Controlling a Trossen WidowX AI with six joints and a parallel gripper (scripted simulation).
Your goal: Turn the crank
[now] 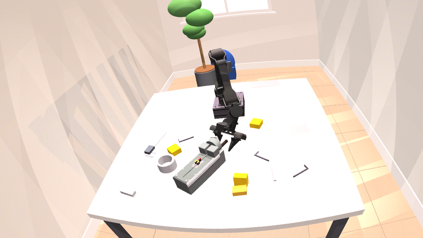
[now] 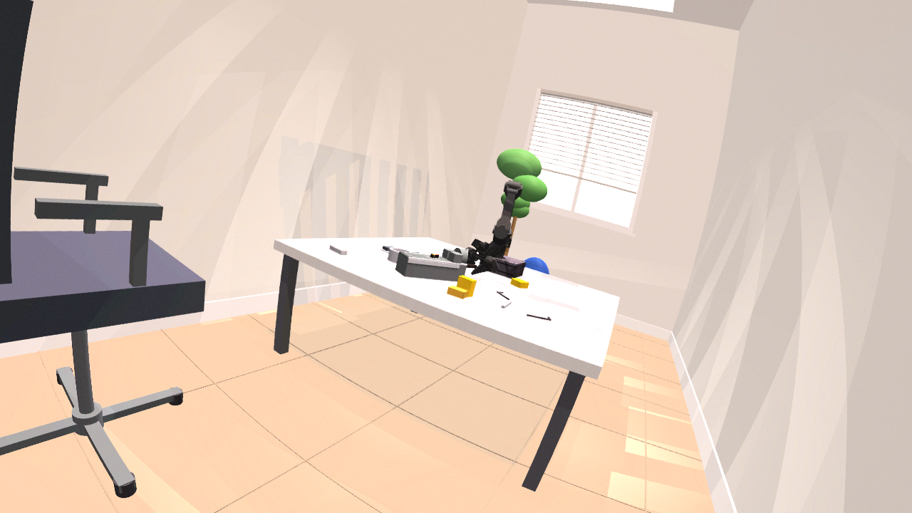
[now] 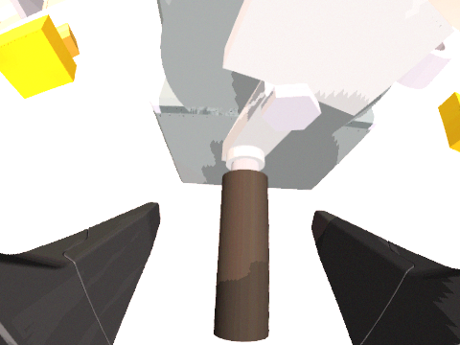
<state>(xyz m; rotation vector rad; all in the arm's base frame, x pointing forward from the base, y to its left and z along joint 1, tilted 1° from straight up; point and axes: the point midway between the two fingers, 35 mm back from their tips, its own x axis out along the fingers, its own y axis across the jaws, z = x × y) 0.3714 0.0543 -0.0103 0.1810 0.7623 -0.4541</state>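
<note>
The brown crank handle is 2 cm behind my gripper tip, 1 cm to the left of it and 2 cm above it. Round my gripper tip: red pointer (13 cm ahead, 8 cm to the right, 5 cm above).
</note>
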